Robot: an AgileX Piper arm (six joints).
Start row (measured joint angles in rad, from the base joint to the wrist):
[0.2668 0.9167 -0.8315 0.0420 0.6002 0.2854]
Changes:
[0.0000 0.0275 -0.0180 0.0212 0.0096 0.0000]
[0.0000 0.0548 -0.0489 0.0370 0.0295 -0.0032]
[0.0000 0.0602 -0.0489 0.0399 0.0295 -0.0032]
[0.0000 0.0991 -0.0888 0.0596 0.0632 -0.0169]
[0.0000 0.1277 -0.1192 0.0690 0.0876 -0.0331]
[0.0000 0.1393 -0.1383 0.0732 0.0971 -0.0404]
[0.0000 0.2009 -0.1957 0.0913 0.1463 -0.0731]
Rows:
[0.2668 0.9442 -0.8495 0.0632 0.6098 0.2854]
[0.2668 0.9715 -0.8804 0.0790 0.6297 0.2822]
[0.2668 0.9769 -0.8804 0.0819 0.6297 0.2822]
[0.2668 1.0158 -0.9203 0.1016 0.6634 0.2685]
[0.2668 1.0444 -0.9507 0.1110 0.6878 0.2523]
[0.2668 1.0560 -0.9698 0.1152 0.6973 0.2450]
[0.2668 1.1176 -1.0272 0.1333 0.7465 0.2123]

